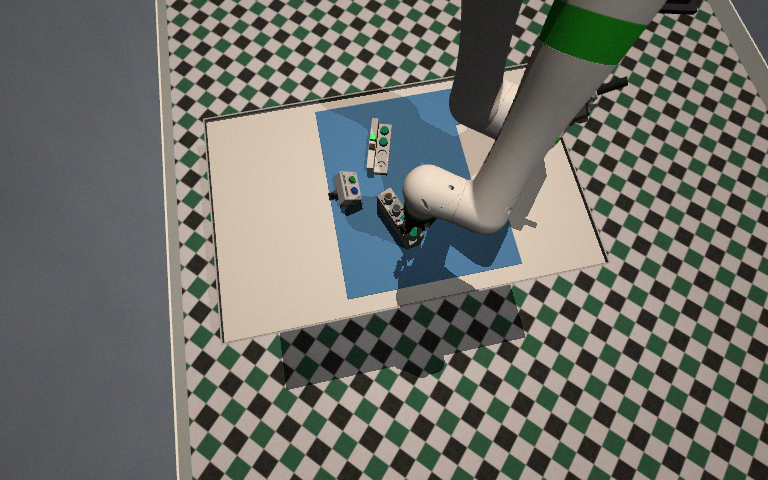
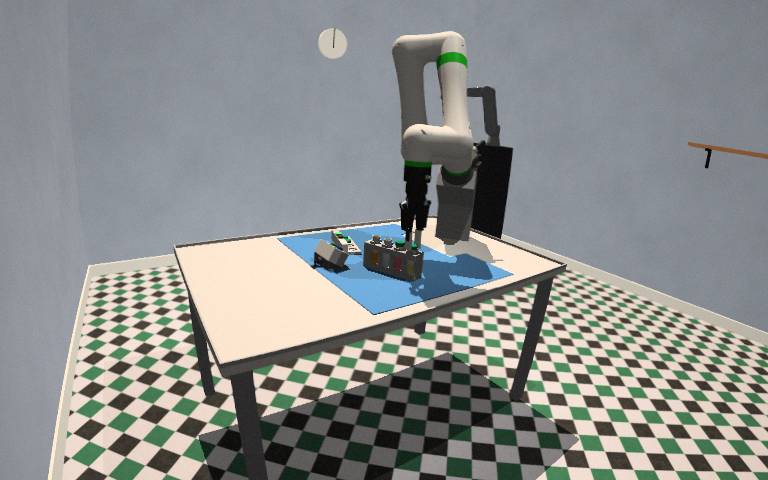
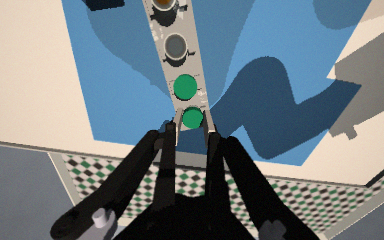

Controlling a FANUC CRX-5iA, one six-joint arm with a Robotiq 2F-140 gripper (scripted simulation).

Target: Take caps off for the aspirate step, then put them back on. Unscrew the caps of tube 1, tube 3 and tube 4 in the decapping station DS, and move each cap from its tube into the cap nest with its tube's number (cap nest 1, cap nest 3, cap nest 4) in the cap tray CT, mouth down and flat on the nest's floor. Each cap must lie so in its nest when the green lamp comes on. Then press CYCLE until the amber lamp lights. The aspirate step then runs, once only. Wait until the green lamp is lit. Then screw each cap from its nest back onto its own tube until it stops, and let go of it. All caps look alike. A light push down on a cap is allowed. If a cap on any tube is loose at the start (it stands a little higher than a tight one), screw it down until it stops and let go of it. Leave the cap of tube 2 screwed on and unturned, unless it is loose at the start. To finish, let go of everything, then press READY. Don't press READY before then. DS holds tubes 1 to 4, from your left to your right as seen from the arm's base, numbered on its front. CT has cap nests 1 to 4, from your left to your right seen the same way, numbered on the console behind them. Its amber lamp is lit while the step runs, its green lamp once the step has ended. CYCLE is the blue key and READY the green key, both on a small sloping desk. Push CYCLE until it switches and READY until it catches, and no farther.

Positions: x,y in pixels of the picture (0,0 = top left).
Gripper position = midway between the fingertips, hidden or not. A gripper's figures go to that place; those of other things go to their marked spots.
The gripper [image 2: 412,248] is 1.38 m from the lens. A sloping key desk [image 2: 325,253]: 1.45 m from the lens.
